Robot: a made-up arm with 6 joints.
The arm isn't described. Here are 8 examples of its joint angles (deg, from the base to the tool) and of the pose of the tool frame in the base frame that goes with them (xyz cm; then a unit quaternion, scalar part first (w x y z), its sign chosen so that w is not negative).
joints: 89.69 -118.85 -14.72 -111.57 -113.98 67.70
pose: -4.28 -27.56 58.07 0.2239 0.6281 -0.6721 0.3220
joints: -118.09 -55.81 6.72 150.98 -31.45 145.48
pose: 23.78 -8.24 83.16 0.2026 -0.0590 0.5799 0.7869
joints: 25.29 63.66 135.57 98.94 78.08 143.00
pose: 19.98 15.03 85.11 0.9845 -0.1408 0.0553 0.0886
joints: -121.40 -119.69 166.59 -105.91 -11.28 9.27
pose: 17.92 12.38 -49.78 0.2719 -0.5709 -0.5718 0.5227
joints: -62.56 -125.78 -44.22 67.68 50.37 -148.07
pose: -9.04 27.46 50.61 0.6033 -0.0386 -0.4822 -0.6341
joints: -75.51 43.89 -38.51 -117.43 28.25 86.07
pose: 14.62 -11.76 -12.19 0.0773 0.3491 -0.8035 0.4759
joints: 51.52 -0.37 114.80 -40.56 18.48 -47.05
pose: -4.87 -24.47 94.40 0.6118 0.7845 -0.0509 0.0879
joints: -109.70 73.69 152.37 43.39 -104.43 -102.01
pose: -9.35 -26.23 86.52 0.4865 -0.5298 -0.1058 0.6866
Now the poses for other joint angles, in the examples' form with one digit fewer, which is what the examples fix.
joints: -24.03 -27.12 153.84 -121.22 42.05 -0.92
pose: -54.4 32.2 52.4 0.603 0.608 -0.460 0.235
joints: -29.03 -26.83 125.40 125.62 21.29 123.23
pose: -46.4 44.1 55.9 0.710 0.327 -0.589 -0.206
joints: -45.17 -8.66 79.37 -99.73 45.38 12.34
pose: 10.5 -4.2 97.9 0.287 0.672 -0.262 -0.630
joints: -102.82 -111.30 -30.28 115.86 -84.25 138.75
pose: 24.0 26.2 63.7 0.012 0.472 -0.827 -0.304
